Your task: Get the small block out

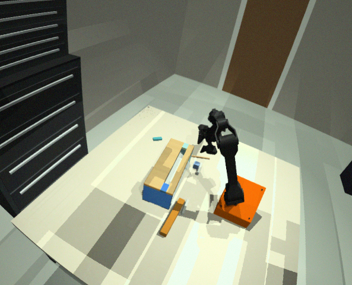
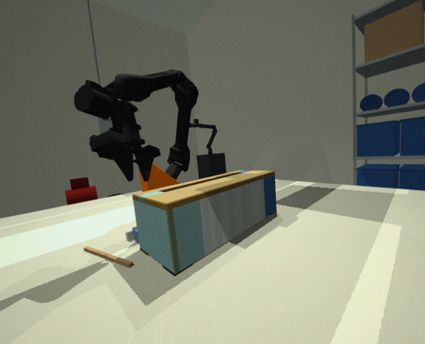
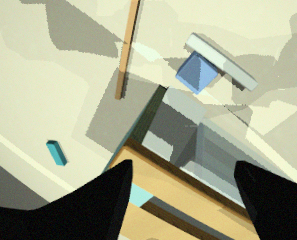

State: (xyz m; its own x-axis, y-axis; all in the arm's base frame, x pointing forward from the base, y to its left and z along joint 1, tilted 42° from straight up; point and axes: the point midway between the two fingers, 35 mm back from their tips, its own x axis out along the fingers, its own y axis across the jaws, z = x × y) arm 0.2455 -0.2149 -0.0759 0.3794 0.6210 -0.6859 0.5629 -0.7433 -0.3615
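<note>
The blue block is 10 mm behind my gripper tip, 10 mm to the right of it and 130 mm below it. The rest, counted from my gripper tip: thin wooden stick 10 mm ahead, 100 mm to the right, 150 mm below; teal piece 300 mm ahead, 110 mm to the right, 150 mm below; long box 50 mm ahead, 160 mm to the left, 90 mm below.
</note>
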